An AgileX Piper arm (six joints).
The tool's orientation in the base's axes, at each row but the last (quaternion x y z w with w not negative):
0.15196, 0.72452, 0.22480, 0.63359
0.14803, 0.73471, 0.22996, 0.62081
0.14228, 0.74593, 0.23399, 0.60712
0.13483, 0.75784, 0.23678, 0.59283
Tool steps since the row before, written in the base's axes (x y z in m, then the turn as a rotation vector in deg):
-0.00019, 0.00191, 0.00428, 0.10, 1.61, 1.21
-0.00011, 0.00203, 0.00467, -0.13, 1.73, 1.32
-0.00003, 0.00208, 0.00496, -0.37, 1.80, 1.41
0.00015, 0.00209, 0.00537, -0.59, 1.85, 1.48
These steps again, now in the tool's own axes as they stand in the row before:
-0.00264, 0.00386, -0.00034, -0.23, 1.99, 0.20
-0.00290, 0.00417, -0.00037, -0.22, 2.17, -0.02
-0.00312, 0.00436, -0.00042, -0.21, 2.29, -0.26
-0.00351, 0.00455, -0.00043, -0.18, 2.39, -0.47

